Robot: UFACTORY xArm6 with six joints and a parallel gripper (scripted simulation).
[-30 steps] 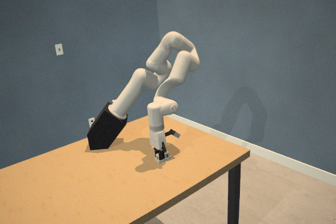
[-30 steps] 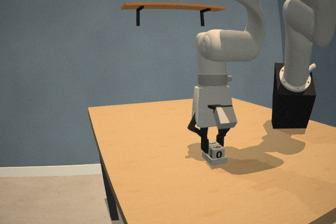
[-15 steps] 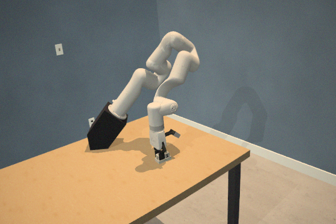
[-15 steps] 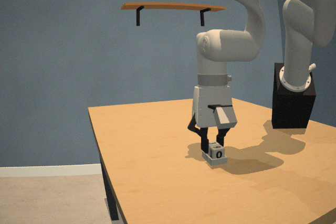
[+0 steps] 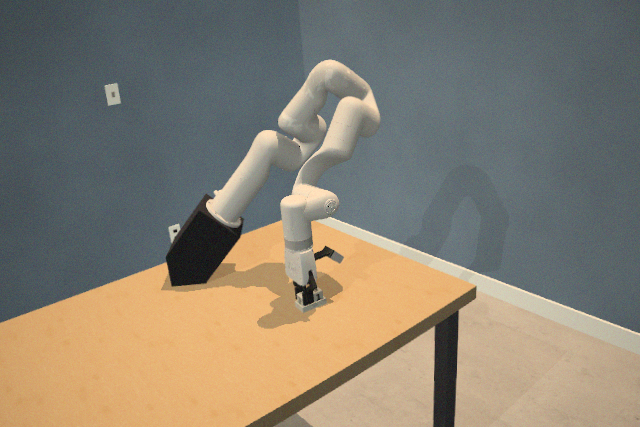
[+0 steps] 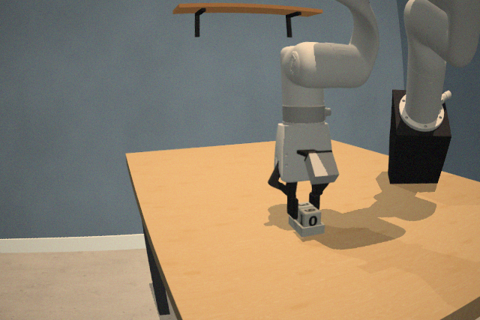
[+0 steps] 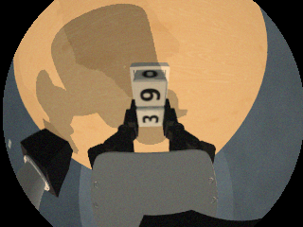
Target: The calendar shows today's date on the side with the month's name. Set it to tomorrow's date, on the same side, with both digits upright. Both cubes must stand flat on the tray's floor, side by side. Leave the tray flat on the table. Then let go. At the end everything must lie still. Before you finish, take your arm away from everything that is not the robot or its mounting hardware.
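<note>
Right now my hand is 2 cm to the right of the grey tray and 3 cm above it. Round my hand: digit cube 3 cm to the left, 1 cm below.
</note>
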